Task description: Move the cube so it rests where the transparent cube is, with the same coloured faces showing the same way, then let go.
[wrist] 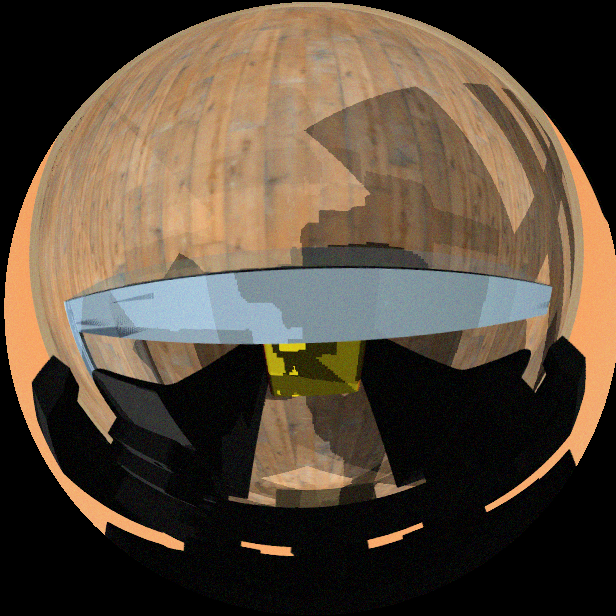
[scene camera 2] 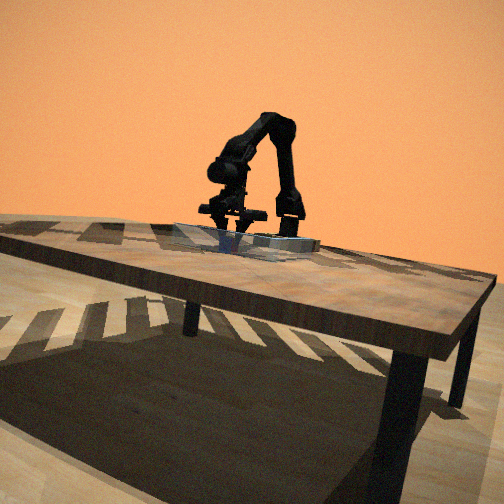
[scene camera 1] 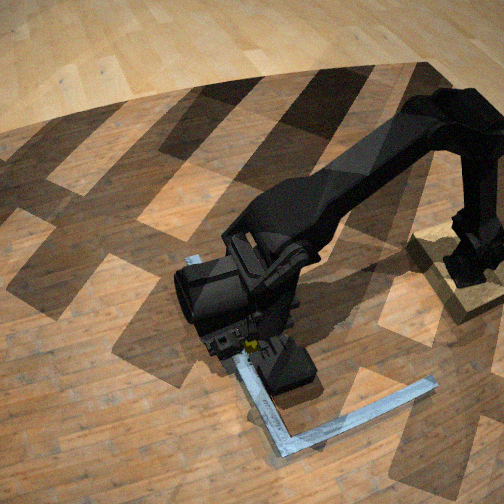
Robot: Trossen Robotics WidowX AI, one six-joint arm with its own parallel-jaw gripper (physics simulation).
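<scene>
My gripper [scene camera 1: 248, 352] [scene camera 2: 231, 229] [wrist: 314, 376] is shut on the cube [scene camera 1: 251, 345] [wrist: 313, 370]. The cube's yellow face points up at the wrist camera. In scene camera 2 a blue side of the cube [scene camera 2: 227, 244] shows below the fingers, at table level. The cube sits pressed against the inner side of one arm of a pale grey L-shaped wall [scene camera 1: 265, 402] [wrist: 356, 304] [scene camera 2: 295, 244]. The arm and fingers hide most of the cube in scene camera 1. I cannot make out the transparent cube apart from the real one.
The L-shaped wall's other arm [scene camera 1: 365, 411] runs off to the right. The arm's base stands on a tan block [scene camera 1: 467, 302] at the right. The wooden table [scene camera 2: 350, 292] is crossed by striped shadows and stands on dark legs over a plank floor.
</scene>
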